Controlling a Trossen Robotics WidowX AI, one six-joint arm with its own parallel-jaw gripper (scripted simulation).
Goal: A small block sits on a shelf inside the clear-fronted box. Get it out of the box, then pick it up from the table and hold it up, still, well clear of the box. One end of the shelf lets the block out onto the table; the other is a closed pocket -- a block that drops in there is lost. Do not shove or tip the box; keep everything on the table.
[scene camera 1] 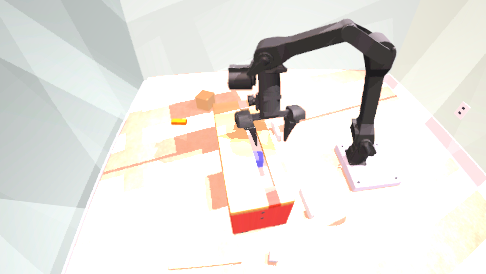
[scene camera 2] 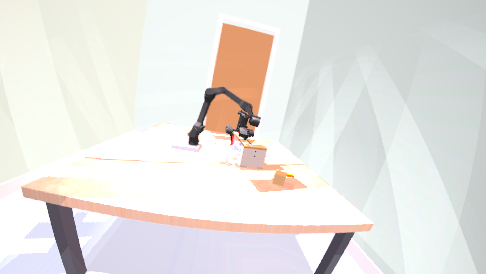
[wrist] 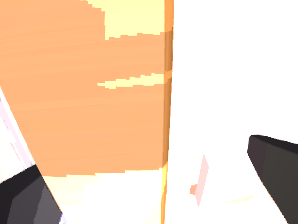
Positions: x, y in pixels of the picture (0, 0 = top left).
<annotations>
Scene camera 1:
my gripper: 270, 143
long box: 256, 197
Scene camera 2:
long box: 249, 153
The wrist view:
my gripper: 161, 154
long box: 93, 93
</annotations>
